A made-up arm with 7 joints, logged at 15 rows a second.
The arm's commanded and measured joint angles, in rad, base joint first. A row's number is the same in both.
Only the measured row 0 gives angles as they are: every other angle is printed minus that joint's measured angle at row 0.
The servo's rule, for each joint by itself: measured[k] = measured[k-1] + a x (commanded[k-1-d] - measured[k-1]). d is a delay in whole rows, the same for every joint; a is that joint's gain. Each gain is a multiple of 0.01, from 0.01 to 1. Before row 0 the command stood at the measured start. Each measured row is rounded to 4 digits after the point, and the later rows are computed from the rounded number. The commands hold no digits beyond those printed.
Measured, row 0:
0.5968, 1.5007, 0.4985, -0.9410, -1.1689, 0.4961, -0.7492
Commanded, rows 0 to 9:
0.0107, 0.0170, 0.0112, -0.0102, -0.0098, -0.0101, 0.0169
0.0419, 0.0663, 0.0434, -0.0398, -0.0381, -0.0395, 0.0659
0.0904, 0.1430, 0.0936, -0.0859, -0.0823, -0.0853, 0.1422
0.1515, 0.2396, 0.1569, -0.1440, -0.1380, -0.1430, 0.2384
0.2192, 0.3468, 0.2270, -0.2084, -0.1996, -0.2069, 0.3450
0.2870, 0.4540, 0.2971, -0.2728, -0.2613, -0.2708, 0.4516
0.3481, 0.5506, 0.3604, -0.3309, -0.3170, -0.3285, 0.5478
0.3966, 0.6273, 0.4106, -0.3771, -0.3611, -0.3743, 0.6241
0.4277, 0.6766, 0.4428, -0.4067, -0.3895, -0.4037, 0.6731
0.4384, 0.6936, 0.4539, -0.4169, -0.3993, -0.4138, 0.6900
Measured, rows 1 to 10:
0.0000, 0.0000, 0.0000, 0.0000, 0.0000, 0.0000, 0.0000
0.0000, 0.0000, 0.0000, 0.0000, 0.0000, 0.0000, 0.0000
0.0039, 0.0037, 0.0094, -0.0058, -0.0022, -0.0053, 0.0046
0.0176, 0.0175, 0.0380, -0.0252, -0.0101, -0.0231, 0.0212
0.0438, 0.0451, 0.0847, -0.0598, -0.0260, -0.0554, 0.0539
0.0826, 0.0879, 0.1453, -0.1078, -0.0506, -0.1010, 0.1037
0.1318, 0.1449, 0.2139, -0.1651, -0.0834, -0.1561, 0.1689
0.1877, 0.2129, 0.2838, -0.2265, -0.1225, -0.2157, 0.2452
0.2454, 0.2872, 0.3481, -0.2860, -0.1653, -0.2744, 0.3269
0.2998, 0.3620, 0.4006, -0.3379, -0.2084, -0.3263, 0.4071
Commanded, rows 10 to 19:
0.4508, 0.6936, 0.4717, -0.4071, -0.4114, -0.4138, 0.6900
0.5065, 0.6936, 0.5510, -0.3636, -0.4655, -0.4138, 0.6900
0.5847, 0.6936, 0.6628, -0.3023, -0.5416, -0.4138, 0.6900
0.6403, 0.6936, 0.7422, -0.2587, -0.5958, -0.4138, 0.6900
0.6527, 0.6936, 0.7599, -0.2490, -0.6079, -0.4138, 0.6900
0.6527, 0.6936, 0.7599, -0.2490, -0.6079, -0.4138, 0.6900
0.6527, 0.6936, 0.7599, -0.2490, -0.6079, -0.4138, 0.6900
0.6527, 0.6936, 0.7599, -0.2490, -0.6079, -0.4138, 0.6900
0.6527, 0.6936, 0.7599, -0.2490, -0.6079, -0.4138, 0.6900
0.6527, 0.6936, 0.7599, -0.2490, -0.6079, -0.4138, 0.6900
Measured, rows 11 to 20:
0.3458, 0.4312, 0.4360, -0.3771, -0.2482, -0.3665, 0.4789
0.3791, 0.4889, 0.4510, -0.3998, -0.2814, -0.3911, 0.5359
0.4049, 0.5339, 0.4684, -0.4040, -0.3100, -0.4029, 0.5775
0.4415, 0.5690, 0.5378, -0.3810, -0.3442, -0.4086, 0.6079
0.4931, 0.5964, 0.6428, -0.3361, -0.3876, -0.4113, 0.6301
0.5461, 0.6178, 0.7263, -0.2920, -0.4334, -0.4126, 0.6463
0.5845, 0.6345, 0.7545, -0.2675, -0.4718, -0.4132, 0.6581
0.6091, 0.6475, 0.7590, -0.2570, -0.5017, -0.4135, 0.6667
0.6248, 0.6576, 0.7598, -0.2524, -0.5251, -0.4137, 0.6730
0.6348, 0.6655, 0.7599, -0.2505, -0.5433, -0.4138, 0.6776

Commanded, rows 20 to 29:
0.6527, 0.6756, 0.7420, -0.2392, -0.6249, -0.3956, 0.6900
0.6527, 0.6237, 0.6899, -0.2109, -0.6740, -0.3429, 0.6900
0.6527, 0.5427, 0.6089, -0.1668, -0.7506, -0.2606, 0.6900
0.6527, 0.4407, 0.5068, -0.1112, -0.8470, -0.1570, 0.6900
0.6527, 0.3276, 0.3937, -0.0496, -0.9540, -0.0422, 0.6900
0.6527, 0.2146, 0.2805, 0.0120, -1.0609, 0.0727, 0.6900
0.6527, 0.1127, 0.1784, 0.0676, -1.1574, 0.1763, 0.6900
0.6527, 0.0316, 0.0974, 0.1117, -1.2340, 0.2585, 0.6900
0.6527, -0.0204, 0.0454, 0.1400, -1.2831, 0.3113, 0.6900
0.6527, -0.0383, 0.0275, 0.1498, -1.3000, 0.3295, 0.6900
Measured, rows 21 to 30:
0.6412, 0.6717, 0.7599, -0.2496, -0.5575, -0.4138, 0.6809
0.6453, 0.6765, 0.7599, -0.2493, -0.5686, -0.4138, 0.6834
0.6480, 0.6763, 0.7449, -0.2435, -0.5810, -0.4043, 0.6852
0.6497, 0.6647, 0.6987, -0.2249, -0.6015, -0.3724, 0.6865
0.6508, 0.6379, 0.6233, -0.1918, -0.6343, -0.3143, 0.6874
0.6515, 0.5945, 0.5254, -0.1459, -0.6811, -0.2325, 0.6881
0.6519, 0.5358, 0.4148, -0.0910, -0.7411, -0.1335, 0.6886
0.6522, 0.4651, 0.3020, -0.0323, -0.8115, -0.0263, 0.6890
0.6524, 0.3876, 0.1982, 0.0246, -0.8876, 0.0791, 0.6893
0.6525, 0.3093, 0.1135, 0.0742, -0.9638, 0.1724, 0.6895

